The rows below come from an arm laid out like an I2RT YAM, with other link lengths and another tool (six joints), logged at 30 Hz.
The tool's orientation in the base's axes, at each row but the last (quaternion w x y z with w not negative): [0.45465, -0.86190, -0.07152, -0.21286]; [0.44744, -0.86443, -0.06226, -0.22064]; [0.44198, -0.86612, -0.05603, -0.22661]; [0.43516, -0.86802, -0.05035, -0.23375]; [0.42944, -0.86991, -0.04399, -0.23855]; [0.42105, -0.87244, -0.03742, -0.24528]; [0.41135, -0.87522, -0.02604, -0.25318]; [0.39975, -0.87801, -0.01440, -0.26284]
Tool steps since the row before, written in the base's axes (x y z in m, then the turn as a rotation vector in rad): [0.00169, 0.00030, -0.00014, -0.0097, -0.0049, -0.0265]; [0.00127, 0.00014, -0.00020, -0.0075, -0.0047, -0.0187]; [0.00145, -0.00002, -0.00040, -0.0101, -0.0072, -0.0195]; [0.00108, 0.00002, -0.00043, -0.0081, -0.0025, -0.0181]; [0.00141, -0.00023, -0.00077, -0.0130, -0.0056, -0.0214]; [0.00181, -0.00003, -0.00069, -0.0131, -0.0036, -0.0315]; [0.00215, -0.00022, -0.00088, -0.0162, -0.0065, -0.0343]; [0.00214, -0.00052, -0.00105, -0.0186, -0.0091, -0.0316]
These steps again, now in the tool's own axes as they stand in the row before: [0.00144, 0.00047, 0.00082, -0.0198, 0.0197, 0.0062]; [0.00104, 0.00045, 0.00063, -0.0145, 0.0144, 0.0032]; [0.00112, 0.00074, 0.00068, -0.0169, 0.0158, 0.0007]; [0.00076, 0.00062, 0.00063, -0.0150, 0.0124, 0.0044]; [0.00092, 0.00110, 0.00075, -0.0204, 0.0154, 0.0019]; [0.00127, 0.00101, 0.00106, -0.0255, 0.0213, 0.0086]; [0.00150, 0.00131, 0.00121, -0.0290, 0.0244, 0.0067]; [0.00144, 0.00159, 0.00116, -0.0293, 0.0238, 0.0023]
